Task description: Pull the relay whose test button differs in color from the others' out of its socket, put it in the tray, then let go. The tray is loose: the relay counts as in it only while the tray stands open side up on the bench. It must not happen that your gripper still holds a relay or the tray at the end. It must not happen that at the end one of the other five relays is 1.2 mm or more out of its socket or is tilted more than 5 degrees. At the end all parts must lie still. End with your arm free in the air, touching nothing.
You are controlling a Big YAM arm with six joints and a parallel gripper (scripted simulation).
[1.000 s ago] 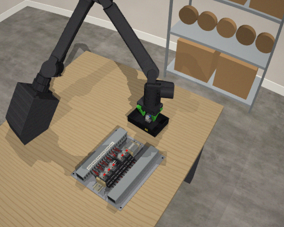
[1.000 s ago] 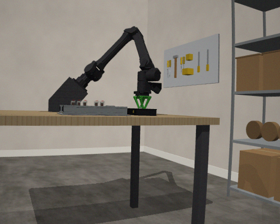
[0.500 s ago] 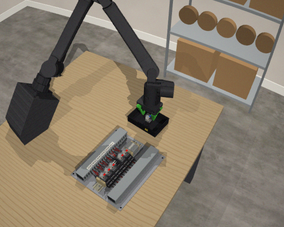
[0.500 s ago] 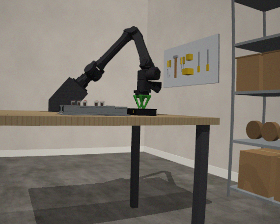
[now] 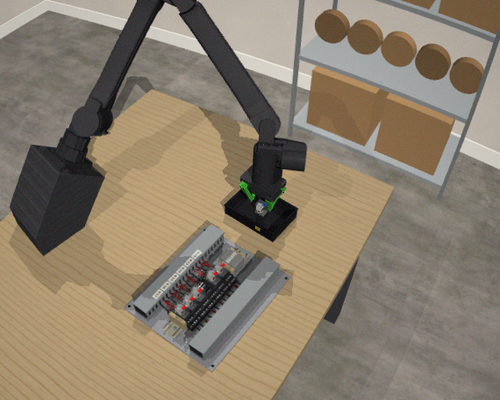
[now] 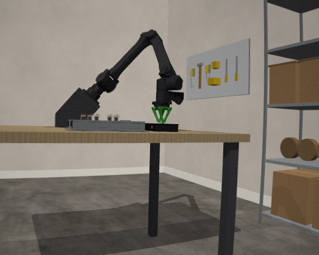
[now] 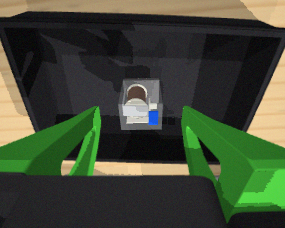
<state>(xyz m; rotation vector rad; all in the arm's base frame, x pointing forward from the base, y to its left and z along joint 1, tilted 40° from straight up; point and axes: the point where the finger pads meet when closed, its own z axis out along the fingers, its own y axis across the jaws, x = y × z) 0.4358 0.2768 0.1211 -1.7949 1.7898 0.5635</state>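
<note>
Right now the grey relay is 20 mm below my hand. Round my hand: black tray: 30 mm below.
</note>
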